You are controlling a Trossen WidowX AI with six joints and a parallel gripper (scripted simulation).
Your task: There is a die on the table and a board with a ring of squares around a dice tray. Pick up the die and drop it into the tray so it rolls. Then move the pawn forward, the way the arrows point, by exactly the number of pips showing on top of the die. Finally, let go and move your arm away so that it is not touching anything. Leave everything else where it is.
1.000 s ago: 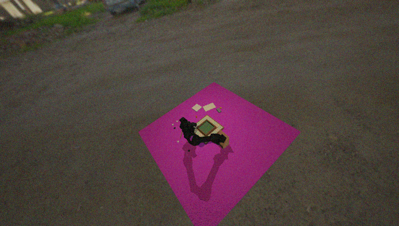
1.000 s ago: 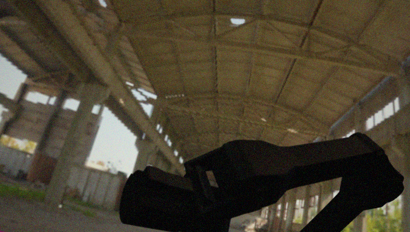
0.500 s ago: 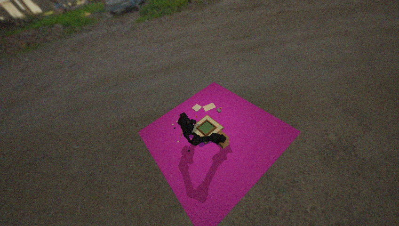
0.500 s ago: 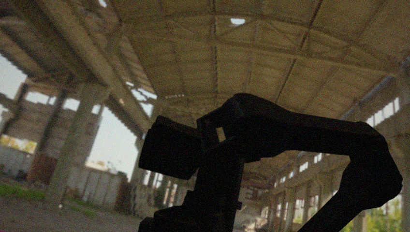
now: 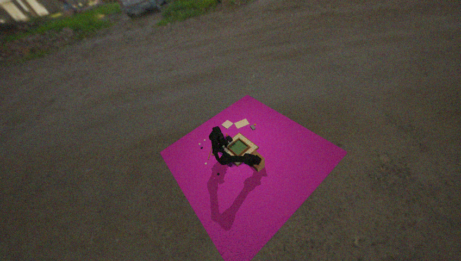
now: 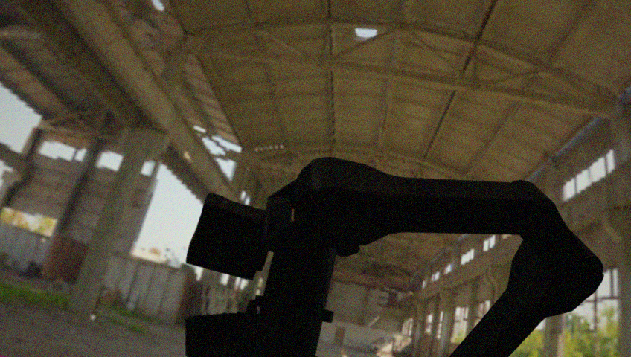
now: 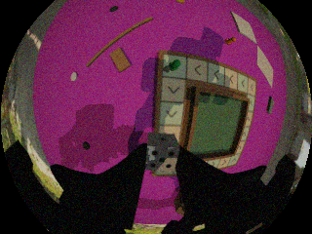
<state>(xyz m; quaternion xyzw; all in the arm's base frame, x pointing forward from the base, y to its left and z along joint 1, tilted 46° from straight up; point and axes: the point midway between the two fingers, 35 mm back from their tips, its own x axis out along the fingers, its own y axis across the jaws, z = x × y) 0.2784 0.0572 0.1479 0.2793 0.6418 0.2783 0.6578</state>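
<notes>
My gripper tip is 10 cm short of the small green piece, 10 cm above it and 2 cm to the left of it. From my gripper tip the other things lie so: dice tray 14 cm to the right, 12 cm below, 1 cm behind; then white die right at my gripper tip; then thin stick 16 cm ahead, 12 cm below, 10 cm to the left.
</notes>
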